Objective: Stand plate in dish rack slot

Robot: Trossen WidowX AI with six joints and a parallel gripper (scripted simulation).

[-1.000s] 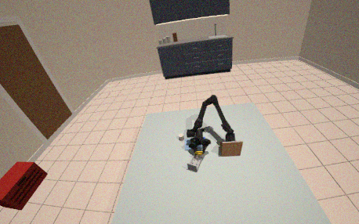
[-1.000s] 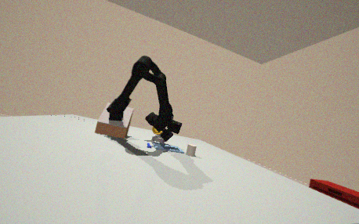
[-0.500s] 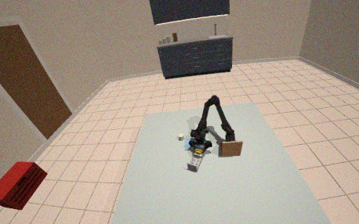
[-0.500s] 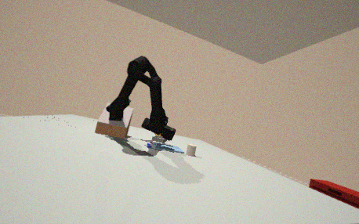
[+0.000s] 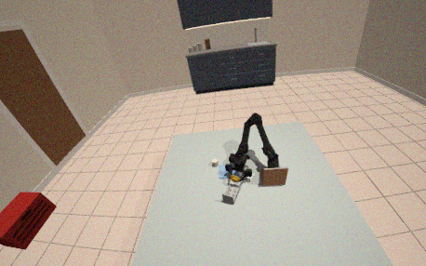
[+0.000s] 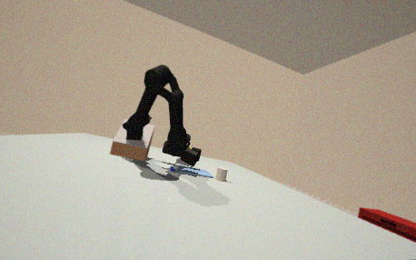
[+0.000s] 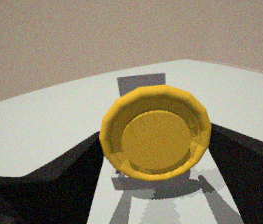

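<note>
My gripper tip is 6 cm to the right of the grey dish rack, 5 cm above it and 3 cm short of it. Also, from my gripper tip: light blue mat: 15 cm to the right, 7 cm below, 2 cm ahead; yellow plate: 1 cm to the right; blue spoon: 17 cm to the right, 8 cm behind, 6 cm below.
</note>
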